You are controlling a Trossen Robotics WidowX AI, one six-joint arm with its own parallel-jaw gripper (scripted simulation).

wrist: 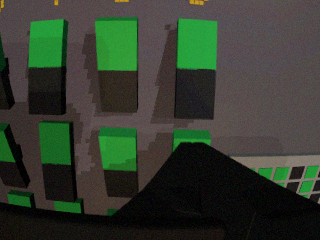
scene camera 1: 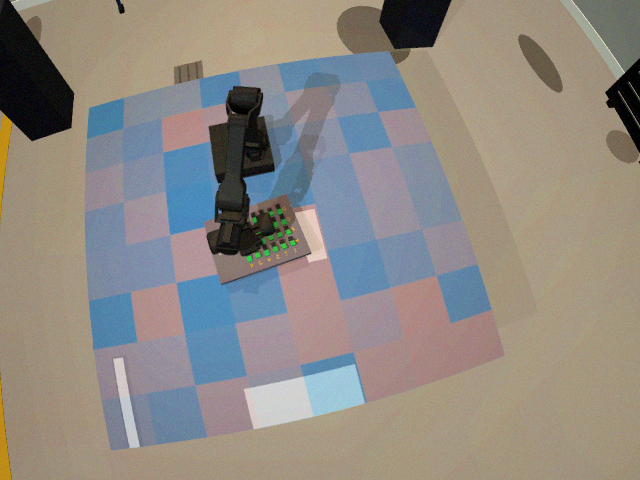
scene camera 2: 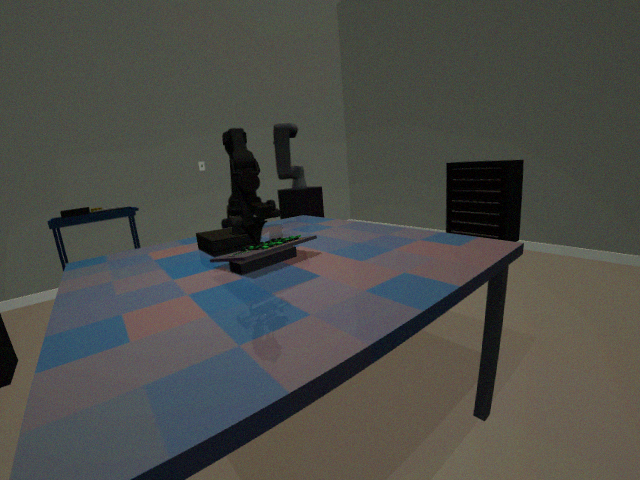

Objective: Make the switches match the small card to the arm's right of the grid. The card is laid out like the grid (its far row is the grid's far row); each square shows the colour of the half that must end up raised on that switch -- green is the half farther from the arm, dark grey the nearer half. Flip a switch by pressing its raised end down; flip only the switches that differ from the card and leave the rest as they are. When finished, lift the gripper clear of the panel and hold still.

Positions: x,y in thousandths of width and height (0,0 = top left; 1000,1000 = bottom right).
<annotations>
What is my gripper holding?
Nothing.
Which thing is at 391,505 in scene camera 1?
My gripper.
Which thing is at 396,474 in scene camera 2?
My gripper.
</annotations>
